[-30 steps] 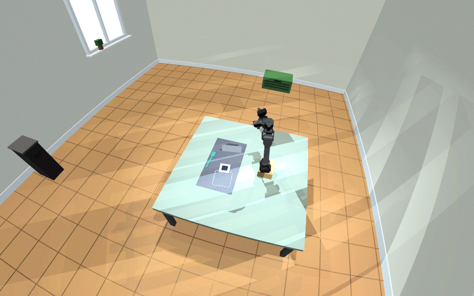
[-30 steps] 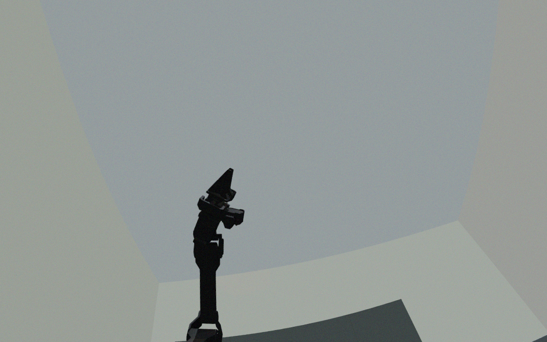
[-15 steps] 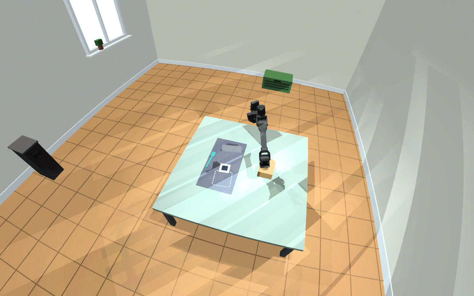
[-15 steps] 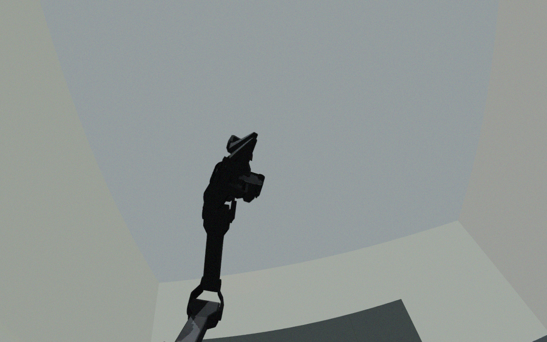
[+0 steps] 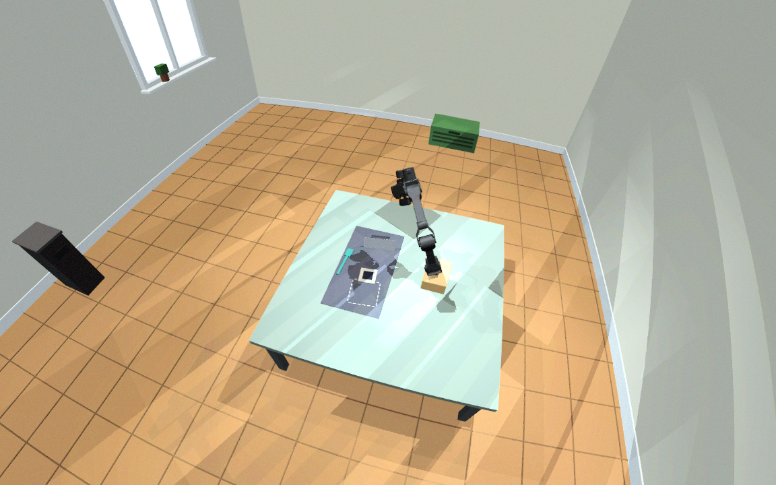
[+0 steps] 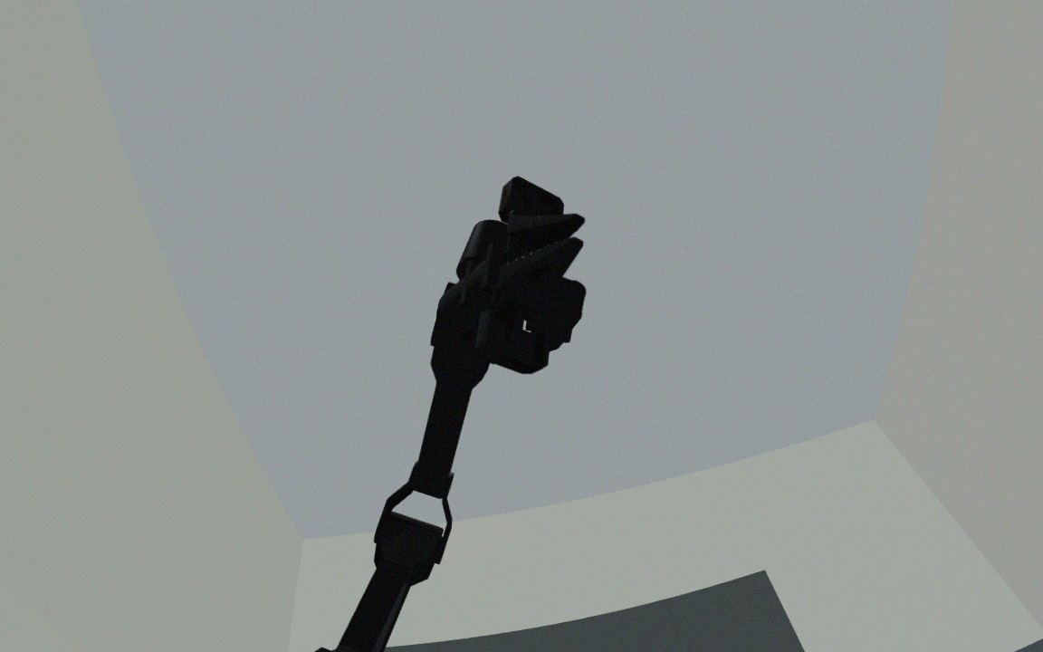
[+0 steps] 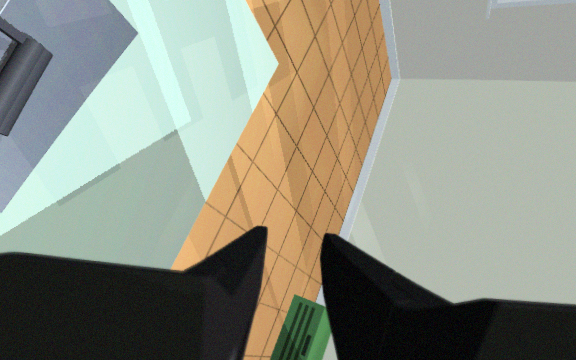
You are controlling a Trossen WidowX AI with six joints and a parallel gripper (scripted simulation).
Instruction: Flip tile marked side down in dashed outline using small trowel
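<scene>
Right now my gripper tip is 430 mm above the trowel, 100 mm short of it and 20 mm to the right of it. The rest, counted from my gripper tip: teal tool 460 mm below, 250 mm ahead, 200 mm to the left; dark grey mat 480 mm below, 230 mm to the left, 120 mm ahead; white tile 460 mm below, 290 mm to the left, 90 mm ahead.
</scene>
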